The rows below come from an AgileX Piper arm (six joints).
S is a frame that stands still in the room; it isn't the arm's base.
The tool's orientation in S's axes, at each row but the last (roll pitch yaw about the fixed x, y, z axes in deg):
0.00 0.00 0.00
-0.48 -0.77 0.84
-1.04 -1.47 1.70
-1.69 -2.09 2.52
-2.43 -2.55 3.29
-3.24 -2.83 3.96
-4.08 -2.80 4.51
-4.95 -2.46 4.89
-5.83 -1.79 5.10
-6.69 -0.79 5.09
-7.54 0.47 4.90
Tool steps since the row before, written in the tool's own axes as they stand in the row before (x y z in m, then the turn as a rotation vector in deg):
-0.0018 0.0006 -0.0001 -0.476 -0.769 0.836
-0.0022 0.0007 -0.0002 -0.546 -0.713 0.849
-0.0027 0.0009 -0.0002 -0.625 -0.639 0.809
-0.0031 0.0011 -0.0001 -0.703 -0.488 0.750
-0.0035 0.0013 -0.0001 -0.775 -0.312 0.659
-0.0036 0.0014 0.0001 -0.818 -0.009 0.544
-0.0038 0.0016 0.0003 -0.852 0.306 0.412
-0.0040 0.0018 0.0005 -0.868 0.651 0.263
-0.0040 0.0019 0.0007 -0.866 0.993 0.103
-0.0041 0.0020 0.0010 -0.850 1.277 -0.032
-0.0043 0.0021 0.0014 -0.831 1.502 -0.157
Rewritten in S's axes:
-0.0018 0.0006 -0.0001 -0.476 -0.769 0.836
-0.0022 0.0007 -0.0002 -0.547 -0.714 0.848
-0.0027 0.0008 -0.0003 -0.627 -0.643 0.804
-0.0031 0.0010 -0.0002 -0.709 -0.497 0.738
-0.0036 0.0011 -0.0003 -0.787 -0.329 0.636
-0.0037 0.0012 -0.0002 -0.843 -0.037 0.503
-0.0039 0.0013 0.0000 -0.894 0.265 0.347
-0.0042 0.0015 0.0002 -0.930 0.594 0.168
-0.0042 0.0016 0.0004 -0.951 0.917 -0.025
-0.0043 0.0017 0.0007 -0.956 1.184 -0.192
-0.0045 0.0019 0.0011 -0.956 1.392 -0.346

